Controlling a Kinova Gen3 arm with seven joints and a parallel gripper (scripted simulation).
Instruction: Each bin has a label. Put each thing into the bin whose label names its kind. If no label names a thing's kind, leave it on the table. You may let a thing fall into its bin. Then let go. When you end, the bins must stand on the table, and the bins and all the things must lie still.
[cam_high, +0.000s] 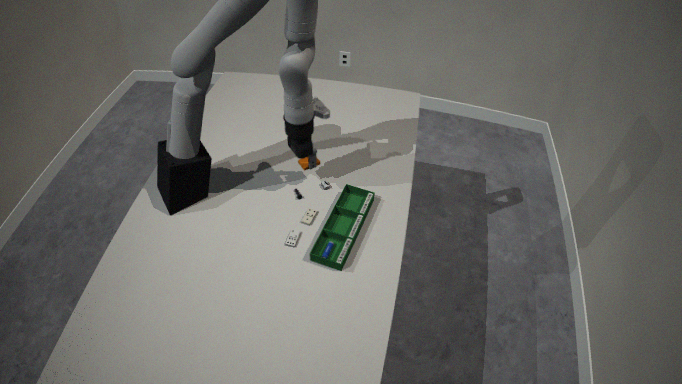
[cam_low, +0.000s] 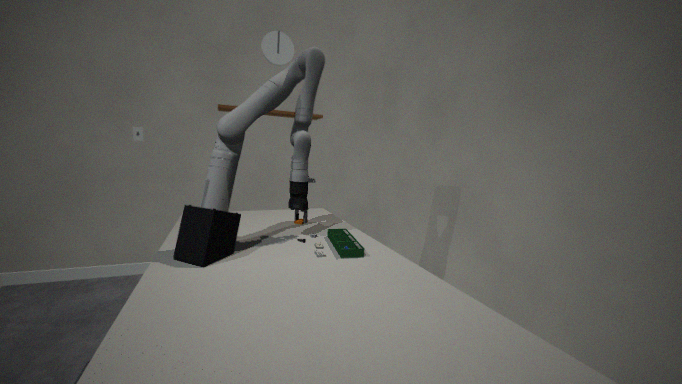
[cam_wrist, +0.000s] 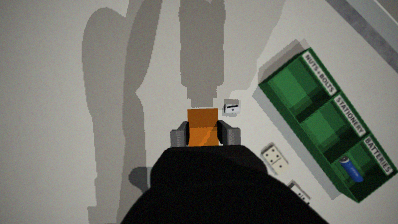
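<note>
My hand is 17 cm to the left of the green three-part bin, 12 cm short of it and 6 cm above it. Round my hand: black bolt: 8 cm to the right, 7 cm below, 2 cm behind; then grey piece: 7 cm below, 5 cm ahead, 2 cm to the right; then orange flat block: 1 cm below.
</note>
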